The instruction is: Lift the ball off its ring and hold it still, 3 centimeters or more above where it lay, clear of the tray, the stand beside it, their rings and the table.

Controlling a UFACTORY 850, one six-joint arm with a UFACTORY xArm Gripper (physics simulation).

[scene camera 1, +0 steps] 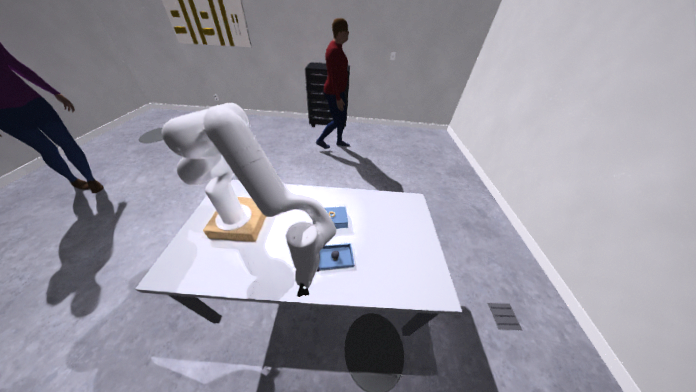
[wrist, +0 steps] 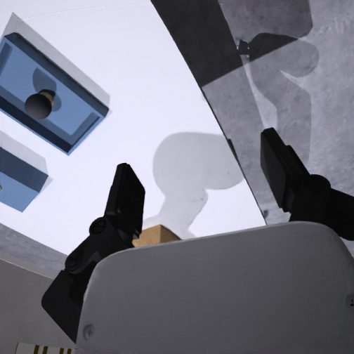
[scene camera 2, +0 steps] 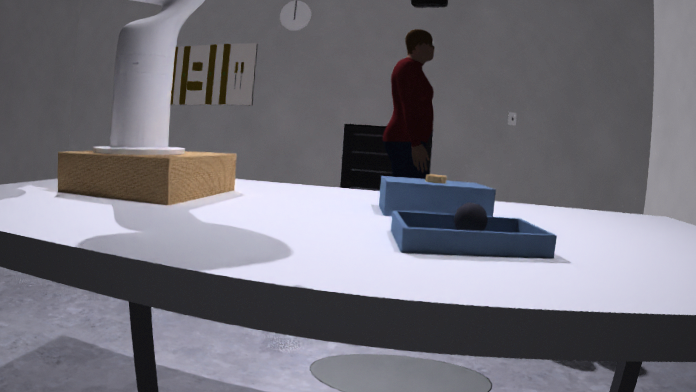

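Observation:
The dark ball [scene camera 1: 335,255] [scene camera 2: 471,216] [wrist: 38,106] sits on its small tan ring [wrist: 48,95] inside the blue tray [scene camera 1: 353,256] [scene camera 2: 477,244] [wrist: 85,142]. The blue stand [scene camera 1: 342,224] [scene camera 2: 435,198] [wrist: 20,182] is beside the tray, with another tan ring [scene camera 1: 332,214] [scene camera 2: 436,178] on its top. My gripper [scene camera 1: 303,293] [wrist: 195,161] is open and empty. It hangs high, off to the side of the tray, and does not show in scene camera 2. In the wrist view the ball is far to the upper left of the fingers.
The white table [scene camera 1: 395,280] [scene camera 2: 325,270] [wrist: 135,115] bears the arm's wooden base block [scene camera 1: 232,234] [scene camera 2: 115,175] [wrist: 157,234]. A person in red [scene camera 1: 337,70] [scene camera 2: 412,100] stands by a black drawer cabinet [scene camera 1: 316,95] [scene camera 2: 361,160]. Another person [scene camera 1: 35,115] is at the left.

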